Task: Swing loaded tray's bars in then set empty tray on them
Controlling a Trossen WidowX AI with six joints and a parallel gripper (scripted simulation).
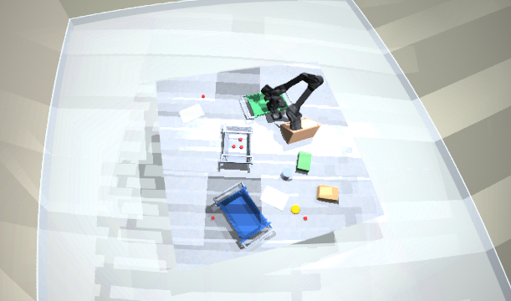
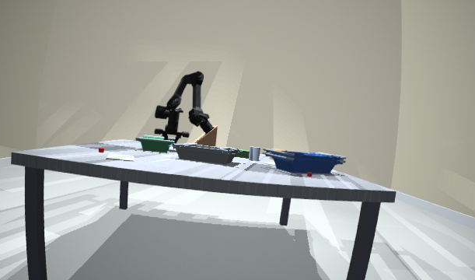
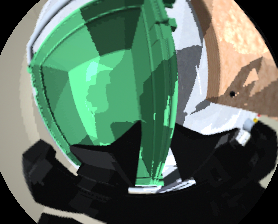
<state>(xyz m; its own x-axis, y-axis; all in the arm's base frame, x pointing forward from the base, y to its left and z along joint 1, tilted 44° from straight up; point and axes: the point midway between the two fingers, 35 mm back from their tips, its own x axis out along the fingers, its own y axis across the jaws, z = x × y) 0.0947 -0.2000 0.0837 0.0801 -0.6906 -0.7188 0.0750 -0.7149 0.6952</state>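
The green tray is 10 mm ahead of my gripper tip, 70 mm to the right of it and 30 mm above it. From my gripper tip the other things lie so: grey cylinder: 40 mm ahead, 450 mm to the left, 20 mm above; then tan block: 170 mm behind, 630 mm to the left, 20 mm above; then green block: 100 mm behind, 390 mm to the left, 10 mm above.
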